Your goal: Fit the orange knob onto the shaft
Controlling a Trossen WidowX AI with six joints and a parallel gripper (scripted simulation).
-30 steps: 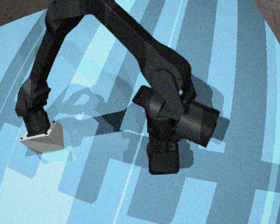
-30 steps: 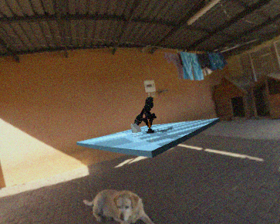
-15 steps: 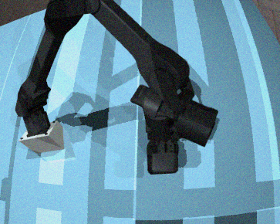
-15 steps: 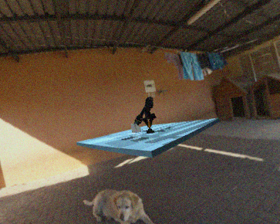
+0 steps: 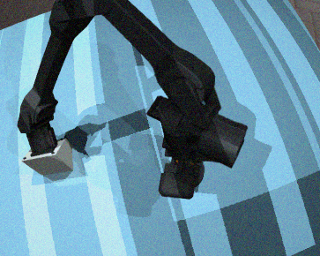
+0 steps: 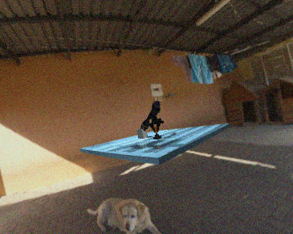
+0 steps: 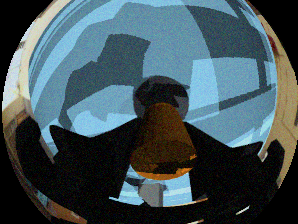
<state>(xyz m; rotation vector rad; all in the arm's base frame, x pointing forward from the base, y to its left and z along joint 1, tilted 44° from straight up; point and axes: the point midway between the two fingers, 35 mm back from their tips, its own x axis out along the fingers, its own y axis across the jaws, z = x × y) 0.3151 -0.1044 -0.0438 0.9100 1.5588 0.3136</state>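
Now: gripper tip 40 mm above the dark round pedestal. The rest, counted from my gripper tip: orange knob 20 mm above.
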